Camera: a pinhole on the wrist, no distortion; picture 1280 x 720 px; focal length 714.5 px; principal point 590.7 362.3 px. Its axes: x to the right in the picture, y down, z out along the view. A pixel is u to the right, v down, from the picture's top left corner.
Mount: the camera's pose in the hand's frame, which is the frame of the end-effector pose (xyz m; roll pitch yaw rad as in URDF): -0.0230 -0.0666 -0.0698 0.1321 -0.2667 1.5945
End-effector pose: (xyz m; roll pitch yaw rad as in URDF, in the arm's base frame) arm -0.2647 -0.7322 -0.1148 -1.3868 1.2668 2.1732
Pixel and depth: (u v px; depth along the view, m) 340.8 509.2 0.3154
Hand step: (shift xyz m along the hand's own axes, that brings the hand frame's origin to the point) -0.0412 -0.2581 0.2110
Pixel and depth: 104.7 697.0 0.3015
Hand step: -0.1166 -0.3504 0.1824
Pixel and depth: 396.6 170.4 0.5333
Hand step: 0.1957 -0.3356 0.3838
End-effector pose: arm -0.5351 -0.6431 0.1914 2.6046 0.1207 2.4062
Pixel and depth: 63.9 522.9 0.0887
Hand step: -0.0290 -0.1537 0.0003
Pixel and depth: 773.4 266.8 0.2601
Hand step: 0.0458 -0.0676 0.1920
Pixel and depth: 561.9 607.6 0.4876
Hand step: -0.1211 -0.2211 0.4126
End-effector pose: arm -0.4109 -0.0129 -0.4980 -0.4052 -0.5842 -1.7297
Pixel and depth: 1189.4 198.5 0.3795
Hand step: 0.1082 0.1472 0.3658
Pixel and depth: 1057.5 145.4 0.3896
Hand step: 0.1420 0.0852 0.3548
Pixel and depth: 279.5 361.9 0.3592
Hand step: 0.0303 -0.3102 0.2324
